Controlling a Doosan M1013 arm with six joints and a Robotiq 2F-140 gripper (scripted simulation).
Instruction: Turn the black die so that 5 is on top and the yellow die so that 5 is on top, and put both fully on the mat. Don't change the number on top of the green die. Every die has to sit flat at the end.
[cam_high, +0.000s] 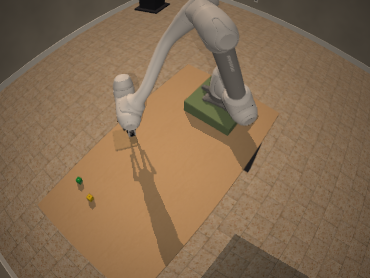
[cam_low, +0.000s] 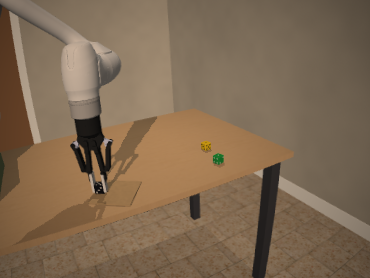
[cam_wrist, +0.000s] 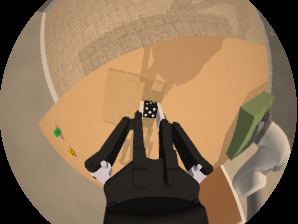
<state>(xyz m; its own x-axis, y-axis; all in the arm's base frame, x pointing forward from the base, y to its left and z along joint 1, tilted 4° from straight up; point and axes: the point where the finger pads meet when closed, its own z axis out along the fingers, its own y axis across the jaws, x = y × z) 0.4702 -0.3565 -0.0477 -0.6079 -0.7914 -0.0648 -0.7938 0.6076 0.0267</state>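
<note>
The black die lies 20 mm below my hand. From my hand the other things lie so: mat 40 mm ahead, 30 mm to the right, 40 mm below; green die 420 mm ahead, 110 mm to the right, 30 mm below; yellow die 470 mm ahead, 10 mm to the left, 30 mm below.
</note>
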